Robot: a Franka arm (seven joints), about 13 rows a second.
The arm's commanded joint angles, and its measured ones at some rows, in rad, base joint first. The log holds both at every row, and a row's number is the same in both.
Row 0, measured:
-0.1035 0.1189 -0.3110 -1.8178 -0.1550 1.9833 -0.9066
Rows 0 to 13, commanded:
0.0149 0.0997 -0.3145 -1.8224 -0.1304 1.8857 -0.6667
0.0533 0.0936 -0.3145 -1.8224 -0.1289 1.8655 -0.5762
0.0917 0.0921 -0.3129 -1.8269 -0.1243 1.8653 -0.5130
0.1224 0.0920 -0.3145 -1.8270 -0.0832 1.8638 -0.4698
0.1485 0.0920 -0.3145 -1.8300 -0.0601 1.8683 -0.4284
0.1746 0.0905 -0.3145 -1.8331 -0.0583 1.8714 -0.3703
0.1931 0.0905 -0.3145 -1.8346 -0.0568 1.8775 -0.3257
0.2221 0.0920 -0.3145 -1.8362 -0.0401 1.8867 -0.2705
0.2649 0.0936 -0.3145 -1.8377 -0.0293 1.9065 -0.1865
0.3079 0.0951 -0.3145 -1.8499 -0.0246 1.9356 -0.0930
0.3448 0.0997 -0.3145 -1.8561 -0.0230 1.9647 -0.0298
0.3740 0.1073 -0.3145 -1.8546 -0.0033 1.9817 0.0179
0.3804 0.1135 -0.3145 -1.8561 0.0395 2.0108 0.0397
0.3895 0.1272 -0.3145 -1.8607 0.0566 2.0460 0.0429
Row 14, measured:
0.3795 0.1203 -0.3034 -1.8380 0.0075 1.9827 0.0218
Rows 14 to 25, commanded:
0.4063 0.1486 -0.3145 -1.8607 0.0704 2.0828 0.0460
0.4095 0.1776 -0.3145 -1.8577 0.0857 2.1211 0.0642
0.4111 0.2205 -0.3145 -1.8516 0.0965 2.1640 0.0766
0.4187 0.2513 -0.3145 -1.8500 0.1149 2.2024 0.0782
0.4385 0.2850 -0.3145 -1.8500 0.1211 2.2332 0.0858
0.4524 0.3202 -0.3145 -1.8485 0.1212 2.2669 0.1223
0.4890 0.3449 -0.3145 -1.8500 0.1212 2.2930 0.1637
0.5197 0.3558 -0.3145 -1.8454 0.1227 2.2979 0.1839
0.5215 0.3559 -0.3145 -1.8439 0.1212 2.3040 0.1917
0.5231 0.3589 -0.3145 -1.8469 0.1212 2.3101 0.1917
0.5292 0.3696 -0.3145 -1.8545 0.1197 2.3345 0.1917
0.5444 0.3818 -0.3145 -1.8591 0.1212 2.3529 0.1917
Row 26, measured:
0.5263 0.3656 -0.3041 -1.8531 0.1015 2.3137 0.1912
